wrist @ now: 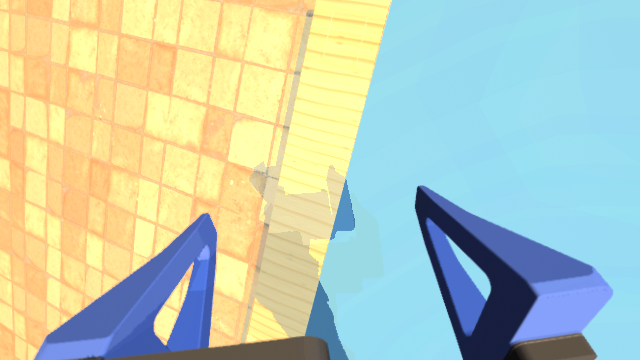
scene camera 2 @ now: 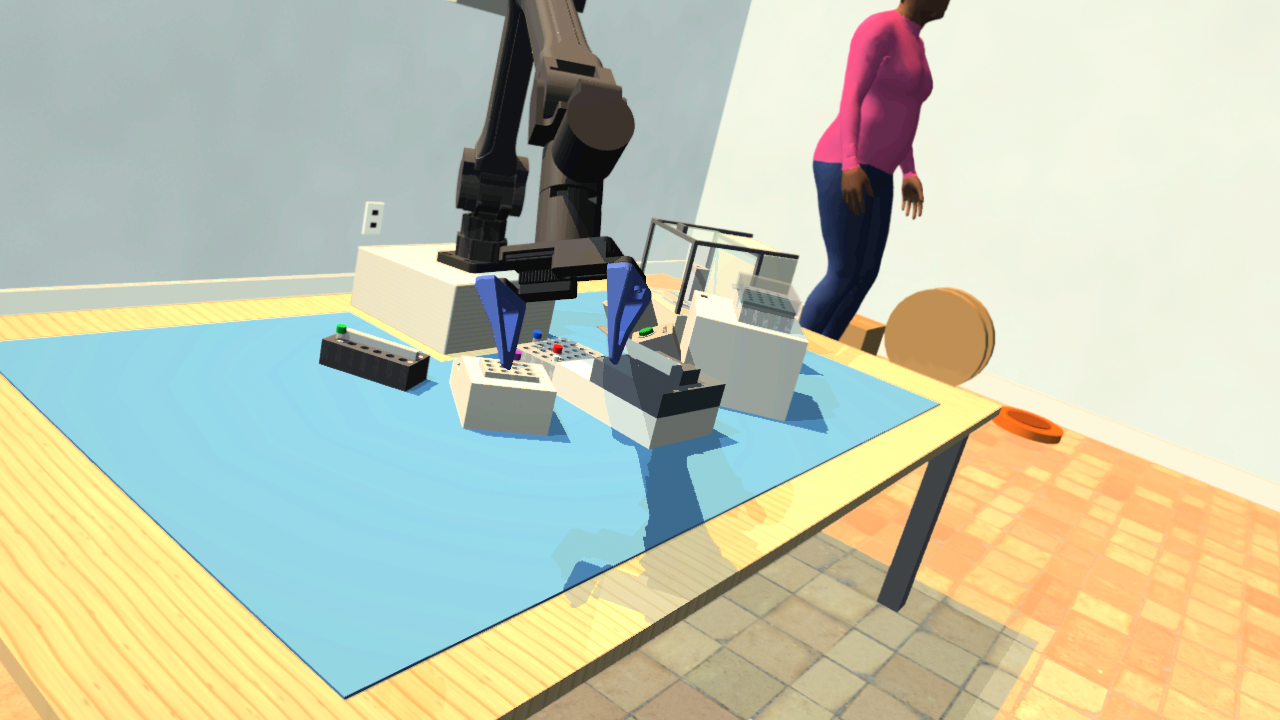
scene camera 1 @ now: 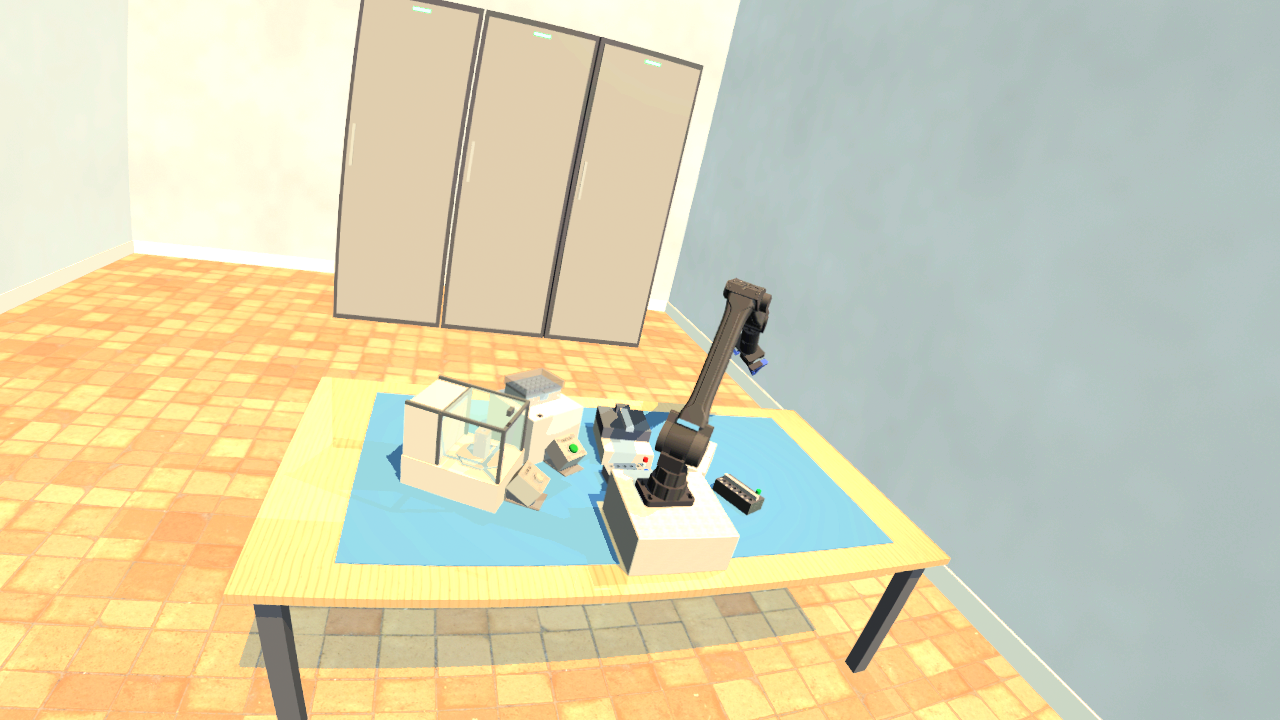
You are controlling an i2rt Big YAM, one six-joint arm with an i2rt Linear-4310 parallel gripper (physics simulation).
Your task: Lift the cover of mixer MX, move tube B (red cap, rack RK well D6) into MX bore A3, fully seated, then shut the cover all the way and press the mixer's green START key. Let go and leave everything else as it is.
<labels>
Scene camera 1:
clear mixer cover: 534, 382
glass-walled balance enclosure: 464, 442
PRINT panel: 525, 488
</labels>
